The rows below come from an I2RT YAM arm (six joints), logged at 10 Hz.
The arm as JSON. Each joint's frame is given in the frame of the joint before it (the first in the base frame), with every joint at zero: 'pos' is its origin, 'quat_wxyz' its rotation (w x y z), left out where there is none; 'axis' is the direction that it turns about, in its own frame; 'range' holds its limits. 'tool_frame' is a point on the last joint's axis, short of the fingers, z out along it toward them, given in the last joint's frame.
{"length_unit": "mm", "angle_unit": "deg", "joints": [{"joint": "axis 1", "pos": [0.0, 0.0, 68.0], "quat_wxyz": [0.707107, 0.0, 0.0, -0.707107], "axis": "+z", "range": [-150.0, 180.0]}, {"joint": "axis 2", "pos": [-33.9, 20.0, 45.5], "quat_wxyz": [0.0, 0.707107, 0.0, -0.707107], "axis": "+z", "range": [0.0, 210.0]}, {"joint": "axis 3", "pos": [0.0, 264.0, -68.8], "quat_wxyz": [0.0, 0.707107, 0.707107, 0.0], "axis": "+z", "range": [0.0, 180.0]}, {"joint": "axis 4", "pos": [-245.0, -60.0, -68.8], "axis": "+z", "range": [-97.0, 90.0]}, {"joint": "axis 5", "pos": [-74.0, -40.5, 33.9], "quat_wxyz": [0.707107, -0.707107, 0.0, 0.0], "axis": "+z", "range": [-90.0, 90.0]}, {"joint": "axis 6", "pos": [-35.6, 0.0, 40.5], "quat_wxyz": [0.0, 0.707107, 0.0, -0.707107], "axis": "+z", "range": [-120.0, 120.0]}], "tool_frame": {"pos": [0.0, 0.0, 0.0], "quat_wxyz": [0.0, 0.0, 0.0, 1.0]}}
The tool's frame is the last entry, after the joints.
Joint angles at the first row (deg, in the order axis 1, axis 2, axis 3, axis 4, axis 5, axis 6):
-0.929, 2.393, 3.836, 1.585, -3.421, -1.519
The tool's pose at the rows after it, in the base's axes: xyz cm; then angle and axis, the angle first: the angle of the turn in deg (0 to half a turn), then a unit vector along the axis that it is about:
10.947, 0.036, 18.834, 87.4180, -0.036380, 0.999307, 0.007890
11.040, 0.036, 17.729, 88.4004, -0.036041, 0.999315, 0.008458
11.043, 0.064, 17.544, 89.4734, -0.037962, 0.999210, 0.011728
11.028, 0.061, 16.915, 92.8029, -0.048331, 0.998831, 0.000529
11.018, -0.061, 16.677, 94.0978, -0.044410, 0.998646, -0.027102
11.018, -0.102, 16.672, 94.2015, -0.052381, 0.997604, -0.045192
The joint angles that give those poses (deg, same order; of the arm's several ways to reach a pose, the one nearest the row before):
-0.931, 1.259, 2.217, 1.632, -3.445, -1.497
-0.930, 0.057, 0.164, 1.500, -3.465, -1.497
-0.861, 0.099, 0.207, 0.428, -3.702, -1.475
-0.865, 0.099, 0.230, -2.940, -3.662, -2.918
-0.886, 0.104, 0.230, -4.181, -1.760, -4.339
-0.888, 0.101, 0.229, -4.204, -1.106, -5.869

